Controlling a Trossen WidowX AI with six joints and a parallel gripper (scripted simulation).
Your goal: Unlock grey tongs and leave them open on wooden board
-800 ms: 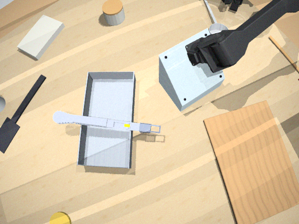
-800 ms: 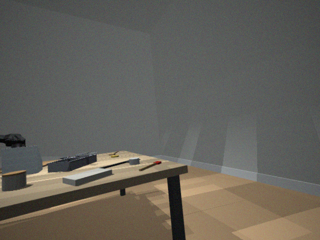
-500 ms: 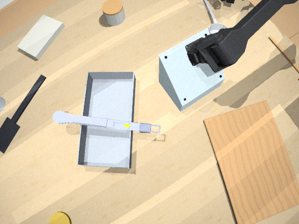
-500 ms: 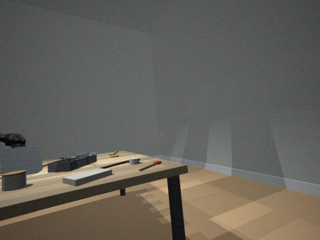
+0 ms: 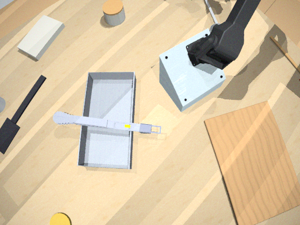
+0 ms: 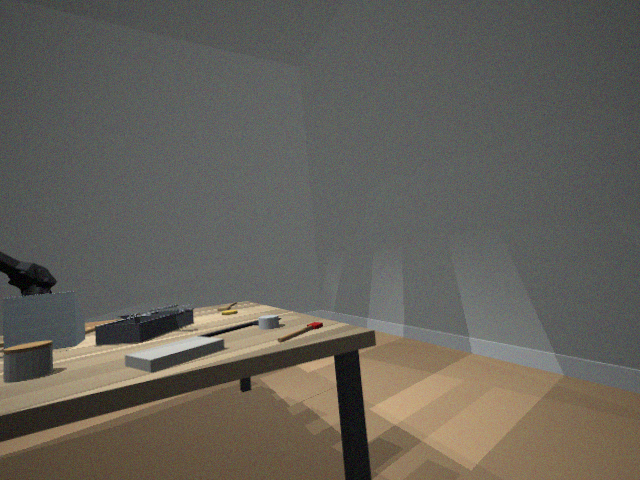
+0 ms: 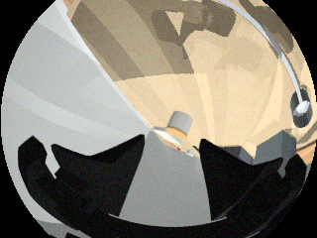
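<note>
Now: the yellow lock piece 440 mm ahead of my gripper tip, 380 mm to the left of it and 80 mm below it. The rest, counted from my gripper tip: lidded jar 270 mm ahead, 50 mm to the right, 120 mm below; red-tipped stick 210 mm behind, 520 mm to the left, 150 mm below; roasting tin 480 mm ahead, 320 mm to the left, 120 mm below.
</note>
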